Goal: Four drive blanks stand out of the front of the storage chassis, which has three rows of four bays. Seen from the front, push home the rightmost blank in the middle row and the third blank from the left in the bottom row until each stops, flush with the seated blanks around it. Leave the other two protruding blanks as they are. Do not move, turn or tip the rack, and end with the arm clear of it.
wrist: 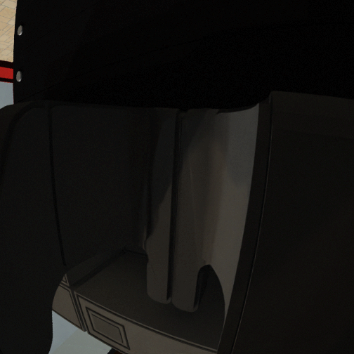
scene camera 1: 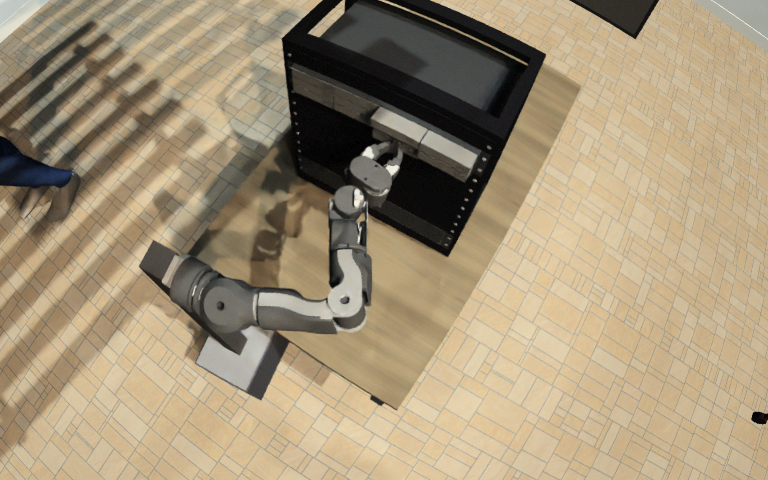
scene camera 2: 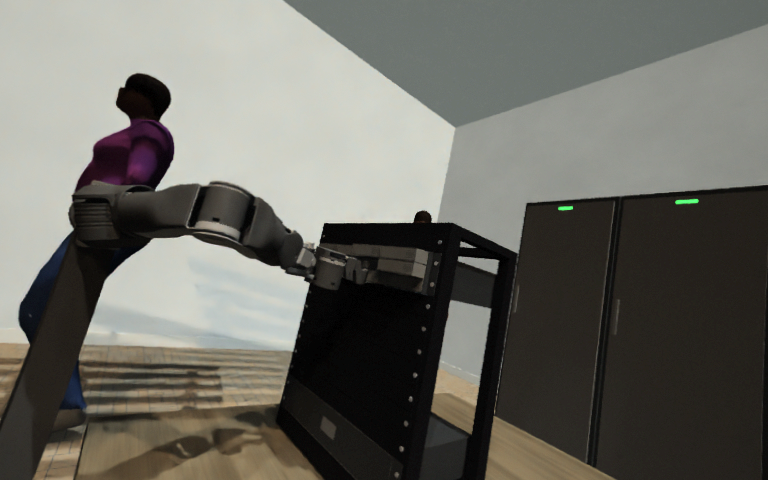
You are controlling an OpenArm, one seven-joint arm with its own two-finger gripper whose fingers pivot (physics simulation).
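Note:
The black rack [scene camera 1: 362, 82] [scene camera 2: 433, 350] stands upright, with the grey storage chassis high in its front. Seated blanks [scene camera 1: 317, 90] show at the chassis's left. On the right, a protruding blank [scene camera 1: 399, 125] stands beside the rightmost one [scene camera 1: 453, 153]. Protruding blanks [scene camera 2: 404, 266] at the right also show from the side. My gripper [scene camera 1: 396, 145] [scene camera 2: 365, 272] [wrist: 189, 210] is shut and empty, low at the chassis front around the third column. In the wrist view its tips overlap the dark underside of a protruding blank [wrist: 107, 325]. The bottom-row blank and any contact are hidden by the fingers.
The rack stands on a wooden table top [scene camera 1: 419, 316]. My arm reaches over it from its grey base [scene camera 1: 232, 356]. A person [scene camera 1: 33, 169] [scene camera 2: 130, 155] stands to the left. Dark cabinets [scene camera 2: 685, 339] stand behind the rack. The rack's right post is close beside the rightmost blanks.

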